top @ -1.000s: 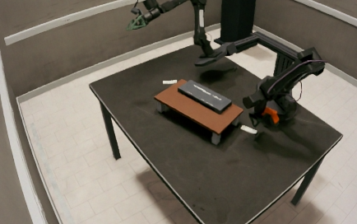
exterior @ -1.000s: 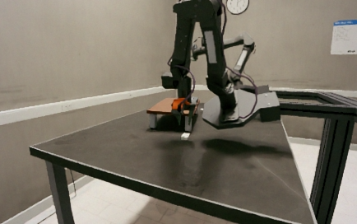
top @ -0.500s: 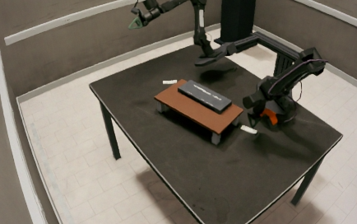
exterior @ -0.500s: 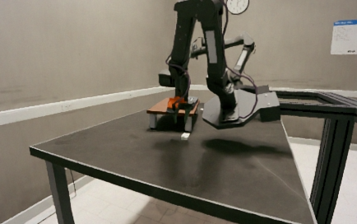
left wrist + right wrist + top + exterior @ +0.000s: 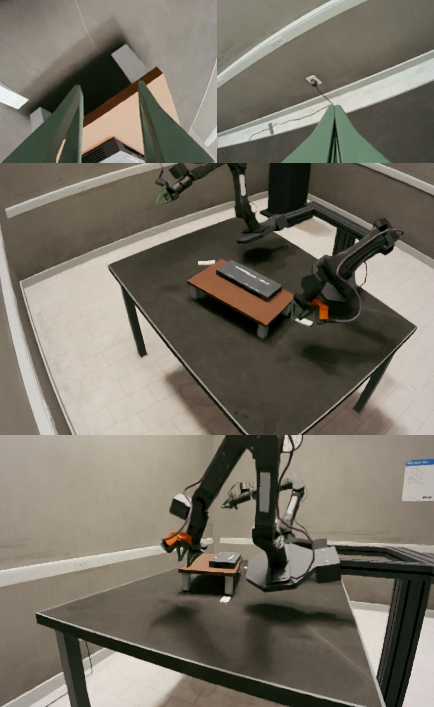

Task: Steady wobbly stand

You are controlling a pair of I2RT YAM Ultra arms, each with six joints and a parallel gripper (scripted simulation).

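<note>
My left hand is 140 mm past the white wedge, 60 mm to the left of it and 140 mm above it. The rest, counted from my left hand: dark network switch: 50 mm behind, 330 mm to the right, 40 mm below; then brown stand: 10 mm ahead, 310 mm to the right, 100 mm below.
</note>
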